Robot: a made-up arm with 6 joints.
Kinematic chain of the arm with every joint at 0, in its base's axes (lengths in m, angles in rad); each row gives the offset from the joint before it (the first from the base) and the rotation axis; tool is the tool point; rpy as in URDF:
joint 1: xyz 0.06 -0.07 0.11 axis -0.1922 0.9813 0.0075
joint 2: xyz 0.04 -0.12 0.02 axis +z
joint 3: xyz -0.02 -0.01 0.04 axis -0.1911 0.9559 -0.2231
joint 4: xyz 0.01 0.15 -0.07 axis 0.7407 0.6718 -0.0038
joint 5: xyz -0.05 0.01 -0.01 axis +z
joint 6: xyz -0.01 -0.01 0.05 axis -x
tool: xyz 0 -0.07 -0.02 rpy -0.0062 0.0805 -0.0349
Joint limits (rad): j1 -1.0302..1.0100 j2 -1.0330..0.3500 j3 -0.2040..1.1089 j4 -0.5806..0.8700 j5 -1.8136..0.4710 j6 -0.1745..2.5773
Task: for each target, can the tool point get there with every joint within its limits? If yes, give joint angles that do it. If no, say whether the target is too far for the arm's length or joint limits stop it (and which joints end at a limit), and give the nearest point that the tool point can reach.
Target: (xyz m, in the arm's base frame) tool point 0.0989 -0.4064 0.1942
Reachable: no: joint limits stop it (at a limit: joint 1, joint 2, joint 3, joint 4, joint 5) | nearest point 0.1019 -0.2028 0.2197 | short by 0.205 m
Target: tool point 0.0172 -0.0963 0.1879
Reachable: yes | joints -0.3999 0.0620 0.3798 -0.0745 0.2098 1.1590
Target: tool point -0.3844 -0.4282 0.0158
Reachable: no: too far | nearest point -0.0883 -0.1208 0.0815 | short by 0.432 m
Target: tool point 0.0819 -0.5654 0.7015
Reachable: no: too far | nearest point 0.0832 -0.1688 0.2893 | short by 0.572 m
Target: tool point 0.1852 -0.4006 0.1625
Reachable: no: joint limits stop it (at a limit: joint 2, joint 3, joint 4, joint 5) | nearest point 0.1629 -0.1903 0.1813 | short by 0.212 m
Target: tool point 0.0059 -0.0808 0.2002
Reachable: yes | joints -0.8136 -0.5621 0.5637 0.4062 -0.8977 0.6580
